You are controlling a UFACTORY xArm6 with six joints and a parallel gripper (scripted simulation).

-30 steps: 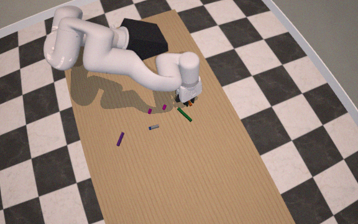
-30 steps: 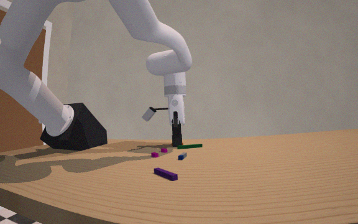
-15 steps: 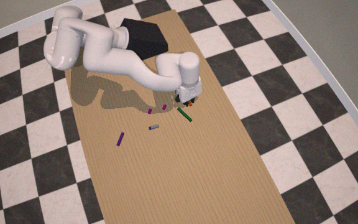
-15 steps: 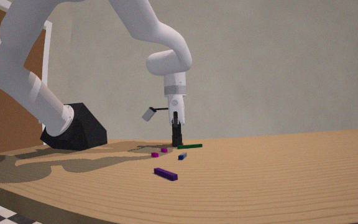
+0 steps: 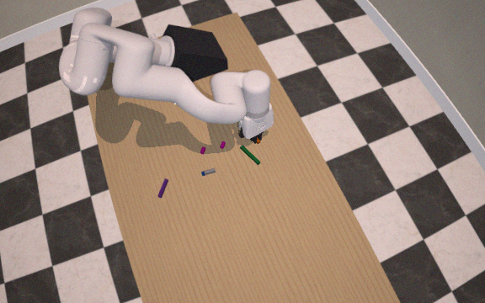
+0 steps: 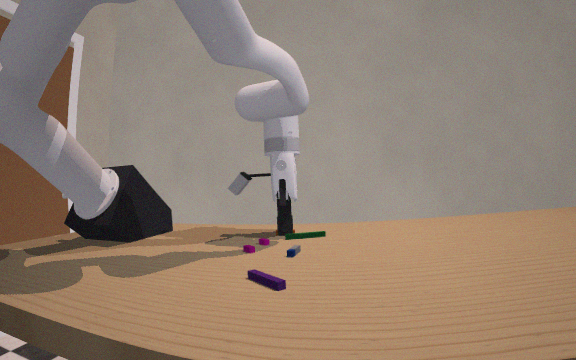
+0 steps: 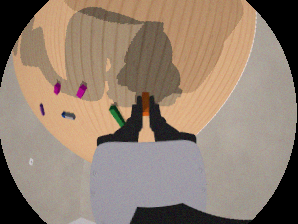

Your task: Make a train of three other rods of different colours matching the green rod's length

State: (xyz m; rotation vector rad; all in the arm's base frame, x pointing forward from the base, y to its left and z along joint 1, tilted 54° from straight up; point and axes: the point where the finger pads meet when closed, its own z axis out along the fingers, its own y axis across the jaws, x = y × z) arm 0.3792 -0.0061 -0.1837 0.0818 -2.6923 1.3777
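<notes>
Right now my hand is 20 mm above the orange rod. The rest, counted from my hand: blue rod: 40 mm ahead, 200 mm to the right, 20 mm below; grey rod: 40 mm ahead, 180 mm to the right, 20 mm below; green rod: 50 mm ahead, 40 mm to the right, 20 mm below.
</notes>
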